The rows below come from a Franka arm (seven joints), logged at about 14 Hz.
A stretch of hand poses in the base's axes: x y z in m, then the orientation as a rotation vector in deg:
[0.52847, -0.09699, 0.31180, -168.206, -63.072, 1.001]
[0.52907, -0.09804, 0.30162, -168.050, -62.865, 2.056]
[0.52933, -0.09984, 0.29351, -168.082, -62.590, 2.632]
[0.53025, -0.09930, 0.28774, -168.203, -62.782, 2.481]
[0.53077, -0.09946, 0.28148, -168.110, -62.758, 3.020]
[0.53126, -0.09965, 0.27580, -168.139, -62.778, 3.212]
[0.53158, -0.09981, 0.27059, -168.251, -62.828, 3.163]
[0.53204, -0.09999, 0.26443, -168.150, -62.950, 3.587]
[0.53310, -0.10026, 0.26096, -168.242, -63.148, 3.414]
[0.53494, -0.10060, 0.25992, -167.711, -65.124, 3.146]
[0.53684, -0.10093, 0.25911, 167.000, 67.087, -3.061]
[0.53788, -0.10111, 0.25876, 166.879, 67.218, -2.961]
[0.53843, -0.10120, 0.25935, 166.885, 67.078, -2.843]
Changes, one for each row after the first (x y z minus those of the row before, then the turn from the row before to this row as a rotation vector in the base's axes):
[0.00060, -0.00105, -0.01018, -0.041, 0.705, -0.088]
[0.00026, -0.00180, -0.00811, -0.076, 0.366, -0.171]
[0.00092, 0.00054, -0.00577, -0.131, -0.154, 0.090]
[0.00052, -0.00016, -0.00626, -0.039, 0.354, 0.007]
[0.00049, -0.00019, -0.00568, -0.078, 0.101, 0.007]
[0.00032, -0.00016, -0.00521, -0.102, -0.073, 0.007]
[0.00046, -0.00018, -0.00616, -0.052, 0.270, 0.096]
[0.00106, -0.00027, -0.00347, -0.101, -0.158, 0.100]
[0.00184, -0.00034, -0.00104, -0.106, -0.228, 1.300]
[0.00190, -0.00033, -0.00081, -0.018, -0.066, 1.330]
[0.00104, -0.00018, -0.00035, -0.035, -0.082, 0.107]
[0.00055, -0.00009, 0.00059, -0.018, -0.088, -0.083]

